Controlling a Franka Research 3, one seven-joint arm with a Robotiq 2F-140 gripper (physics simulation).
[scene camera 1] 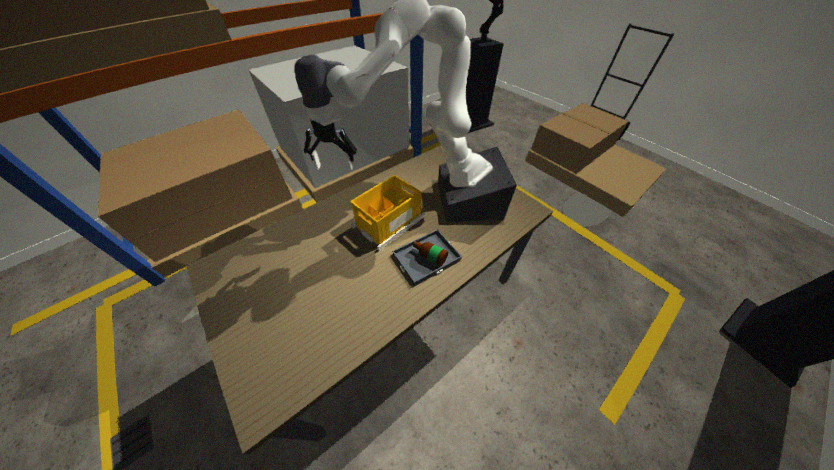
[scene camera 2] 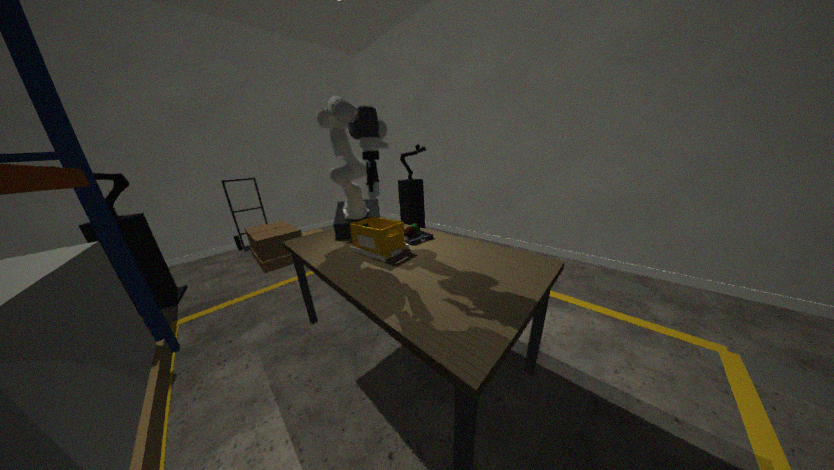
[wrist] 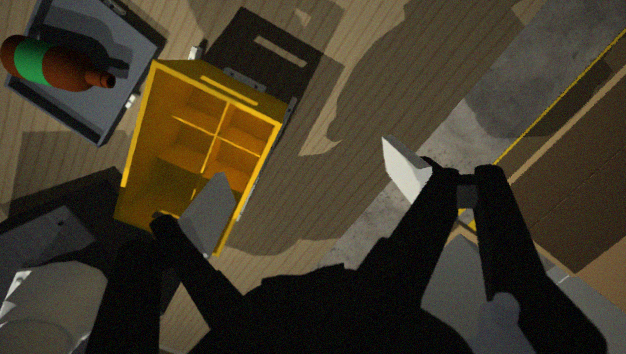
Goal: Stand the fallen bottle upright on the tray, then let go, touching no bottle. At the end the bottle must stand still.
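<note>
A brown bottle with a green band [scene camera 1: 433, 255] [wrist: 37, 62] lies on its side on the grey tray [scene camera 1: 413, 282] [wrist: 120, 107]. In the wrist view its neck points right, toward the yellow crate. In scene camera 2 the bottle [scene camera 2: 413, 229] shows small and partly hidden behind the crate, with the tray [scene camera 2: 428, 236] under it. My gripper [scene camera 1: 332, 163] [scene camera 2: 373, 194] [wrist: 305, 171] is open and empty. It hangs high above the table's far side, beyond the crate in scene camera 1 and well apart from the bottle.
A yellow crate with dividers [scene camera 1: 382, 224] [scene camera 2: 379, 239] [wrist: 215, 131] stands on the wooden table [scene camera 1: 326, 326] [scene camera 2: 361, 291] right beside the tray. The arm's black base block [scene camera 1: 478, 201] stands near the tray. A large cardboard box [scene camera 1: 186, 163] and blue rack post [scene camera 1: 416, 93] stand beyond the table.
</note>
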